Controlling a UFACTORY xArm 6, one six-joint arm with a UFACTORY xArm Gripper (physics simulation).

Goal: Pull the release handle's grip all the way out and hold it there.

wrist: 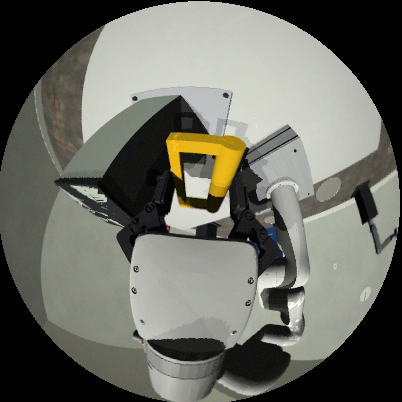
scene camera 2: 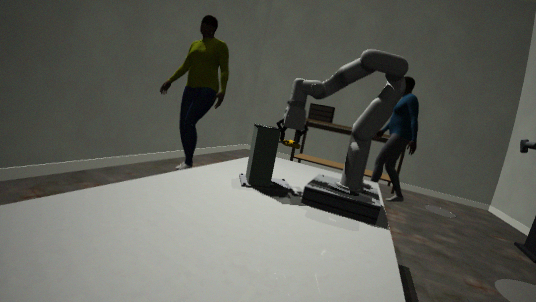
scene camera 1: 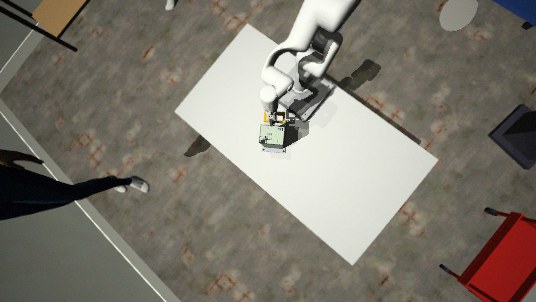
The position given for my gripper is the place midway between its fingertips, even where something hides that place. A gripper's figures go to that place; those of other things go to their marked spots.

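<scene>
Lens distances: my gripper point(wrist: 202, 178) is 13 cm from the lens, while a base plate point(wrist: 204, 110) stands 30 cm from the lens.
</scene>
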